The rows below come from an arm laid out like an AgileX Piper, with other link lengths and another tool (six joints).
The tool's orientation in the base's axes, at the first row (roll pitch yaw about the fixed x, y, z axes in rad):
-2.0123 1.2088 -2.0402
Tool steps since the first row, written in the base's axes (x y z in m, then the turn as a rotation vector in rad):
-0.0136 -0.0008 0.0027 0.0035 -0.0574 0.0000
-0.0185 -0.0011 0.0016 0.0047 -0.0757 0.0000
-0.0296 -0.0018 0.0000 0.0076 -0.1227 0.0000
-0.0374 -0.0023 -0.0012 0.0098 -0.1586 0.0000
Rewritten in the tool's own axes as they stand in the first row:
-0.0001 -0.0016 -0.0138 0.0176 -0.0544 0.0065
0.0018 -0.0016 -0.0184 0.0232 -0.0717 0.0086
0.0053 -0.0017 -0.0291 0.0375 -0.1162 0.0140
0.0078 -0.0018 -0.0366 0.0485 -0.1502 0.0180

